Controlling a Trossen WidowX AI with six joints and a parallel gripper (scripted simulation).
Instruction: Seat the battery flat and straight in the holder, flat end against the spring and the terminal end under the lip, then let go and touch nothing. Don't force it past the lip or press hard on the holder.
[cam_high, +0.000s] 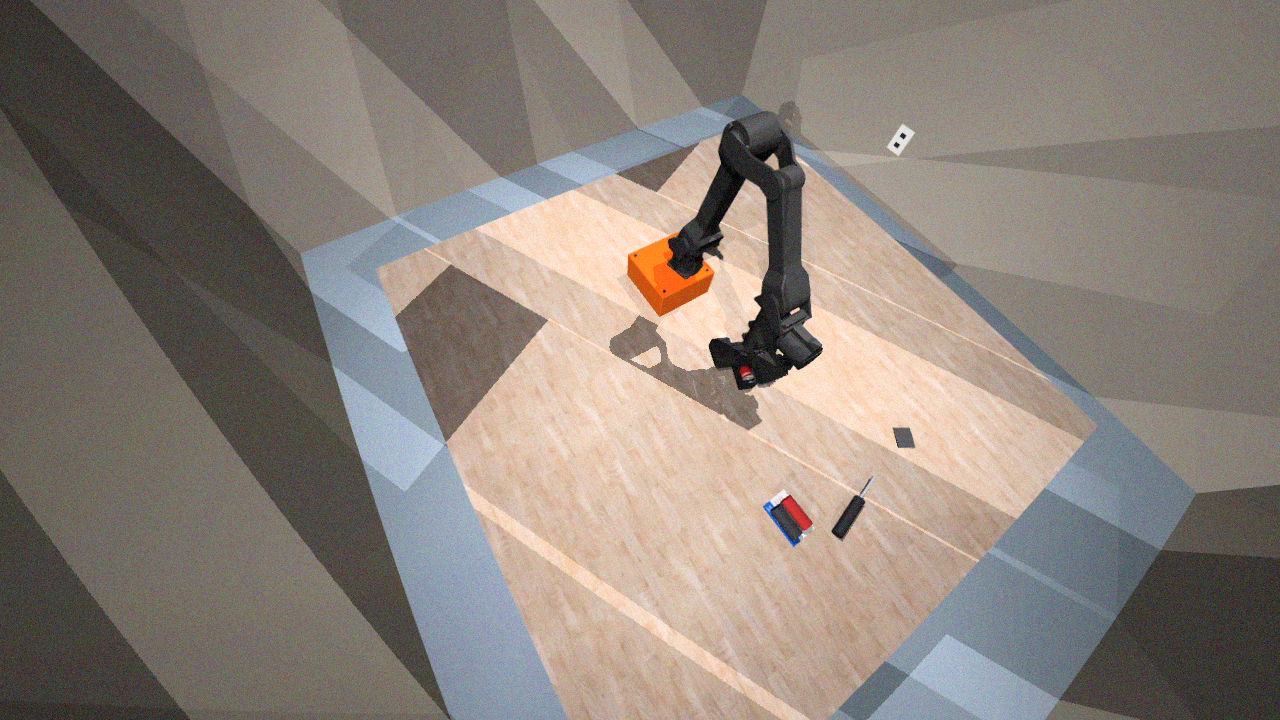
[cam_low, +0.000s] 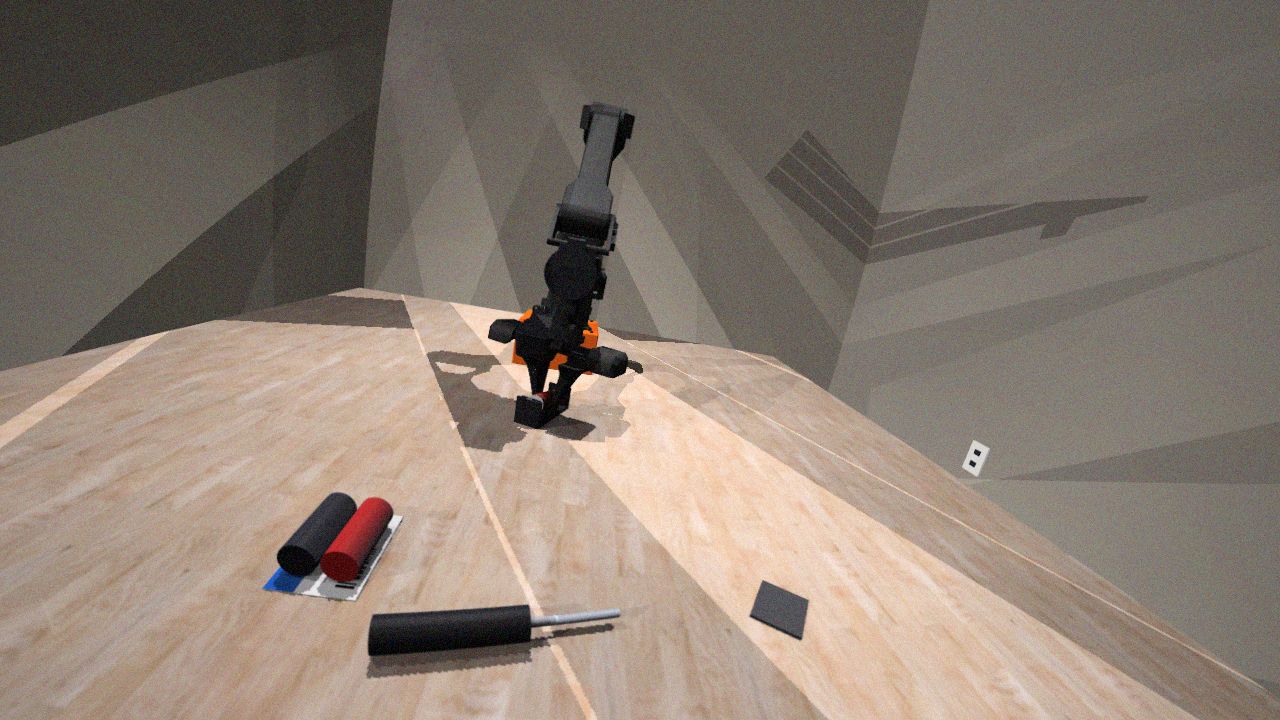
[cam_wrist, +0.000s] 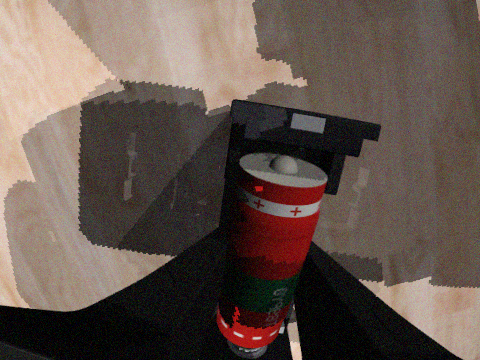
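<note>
My gripper tip is now 1 cm below the battery. The rest, counted from my gripper tip: black-handled screwdriver (35 cm ahead, 5 cm to the right); card (27 cm ahead, 18 cm to the right).
</note>
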